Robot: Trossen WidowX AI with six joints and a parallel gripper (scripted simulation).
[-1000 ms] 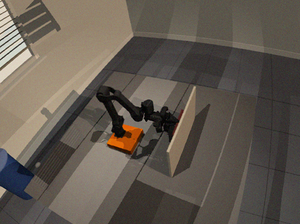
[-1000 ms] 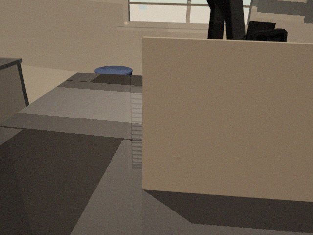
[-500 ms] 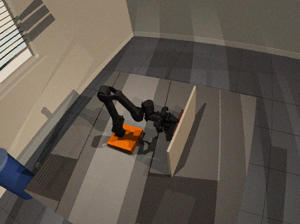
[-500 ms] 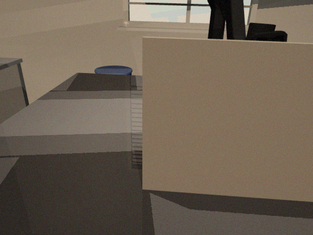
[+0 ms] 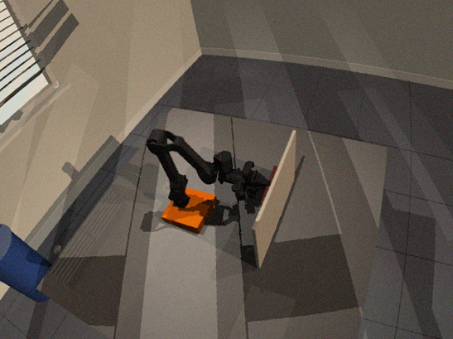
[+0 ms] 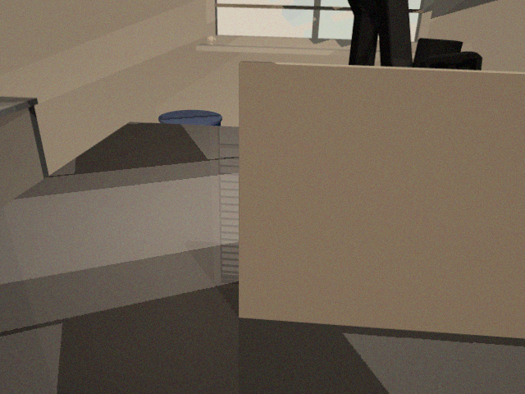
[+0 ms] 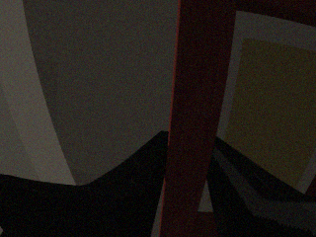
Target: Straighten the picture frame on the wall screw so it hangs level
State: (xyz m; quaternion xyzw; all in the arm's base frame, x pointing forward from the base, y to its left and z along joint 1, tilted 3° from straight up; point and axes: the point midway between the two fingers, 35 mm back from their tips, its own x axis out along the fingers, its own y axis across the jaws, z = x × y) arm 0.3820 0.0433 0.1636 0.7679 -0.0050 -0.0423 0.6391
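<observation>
The picture frame is 50 mm below my gripper tip and 10 mm to the left of it. Also, from my gripper tip: beige wall panel 60 mm below, 20 mm ahead, 10 mm to the right.
</observation>
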